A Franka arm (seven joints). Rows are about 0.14 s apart.
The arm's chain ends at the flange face. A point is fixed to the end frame.
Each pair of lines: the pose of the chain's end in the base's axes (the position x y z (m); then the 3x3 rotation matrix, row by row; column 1 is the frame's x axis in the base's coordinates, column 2 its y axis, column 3 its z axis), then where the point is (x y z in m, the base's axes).
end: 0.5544, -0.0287, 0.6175; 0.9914, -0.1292, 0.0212; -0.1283, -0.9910, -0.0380; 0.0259, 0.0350, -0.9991
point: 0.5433 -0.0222 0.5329
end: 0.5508, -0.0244, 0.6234; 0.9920, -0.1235, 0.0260; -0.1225, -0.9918, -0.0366; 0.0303, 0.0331, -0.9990
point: 0.5401 -0.0178 0.5388
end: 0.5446, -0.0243, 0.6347; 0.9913, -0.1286, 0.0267; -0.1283, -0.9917, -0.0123; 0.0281, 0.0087, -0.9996
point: 0.5340 -0.0156 0.5503
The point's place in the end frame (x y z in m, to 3 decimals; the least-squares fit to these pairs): -0.014 -0.008 0.084
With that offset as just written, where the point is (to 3 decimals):
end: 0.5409, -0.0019, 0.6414; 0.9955, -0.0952, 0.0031; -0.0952, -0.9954, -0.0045; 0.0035, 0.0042, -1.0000
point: 0.528 0.007 0.557
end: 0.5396, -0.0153, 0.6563; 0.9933, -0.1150, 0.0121; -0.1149, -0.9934, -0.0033; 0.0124, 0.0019, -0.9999
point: 0.528 -0.006 0.572
